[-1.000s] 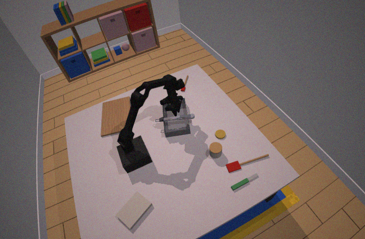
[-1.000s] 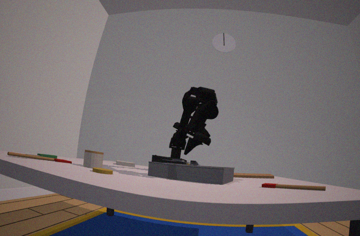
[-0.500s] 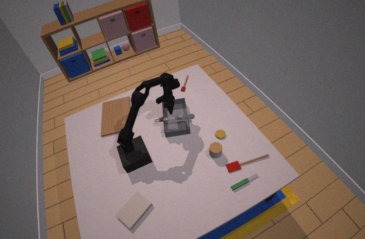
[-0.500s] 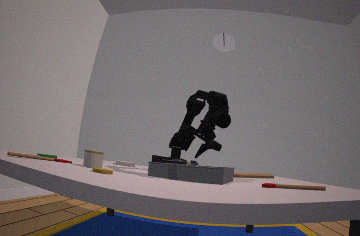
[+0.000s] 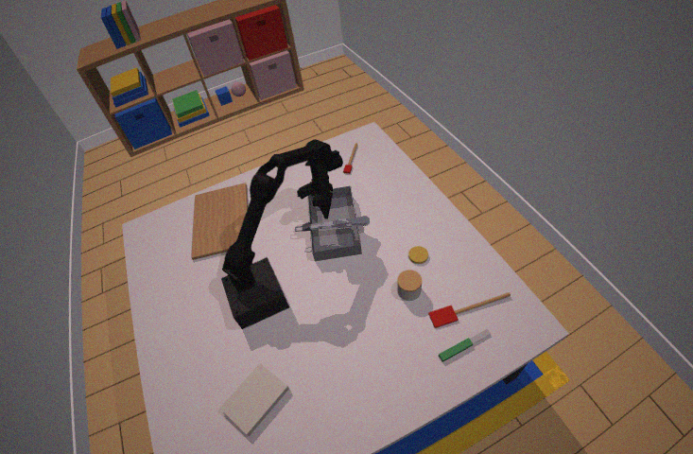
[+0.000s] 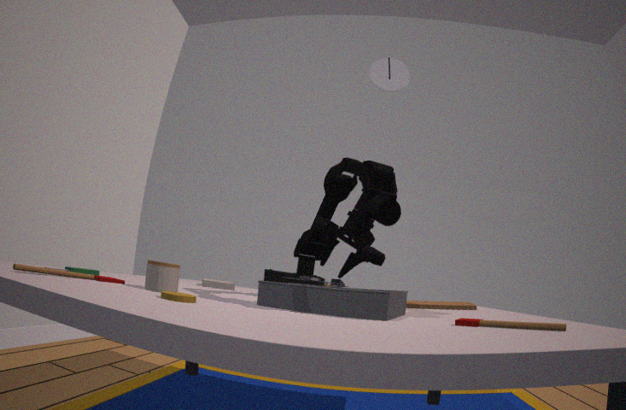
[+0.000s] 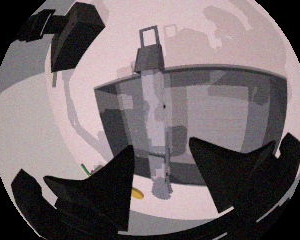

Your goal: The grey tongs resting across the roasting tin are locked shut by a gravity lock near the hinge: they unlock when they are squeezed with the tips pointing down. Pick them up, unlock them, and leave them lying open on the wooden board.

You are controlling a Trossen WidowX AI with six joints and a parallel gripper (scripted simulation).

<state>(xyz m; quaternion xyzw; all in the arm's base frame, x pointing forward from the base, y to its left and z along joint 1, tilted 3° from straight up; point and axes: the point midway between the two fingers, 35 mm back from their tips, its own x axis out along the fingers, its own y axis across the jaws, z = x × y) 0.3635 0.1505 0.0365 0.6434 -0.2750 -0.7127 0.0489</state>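
The grey roasting tin is 7 cm below my gripper tip, 2 cm to the left of it and 2 cm ahead of it. From my gripper tip the other things lie so: wooden board: 39 cm behind, 28 cm to the left, 9 cm below; wood-topped cylinder: 36 cm to the right, 15 cm ahead, 6 cm below; yellow disc: 25 cm to the right, 25 cm ahead, 9 cm below.
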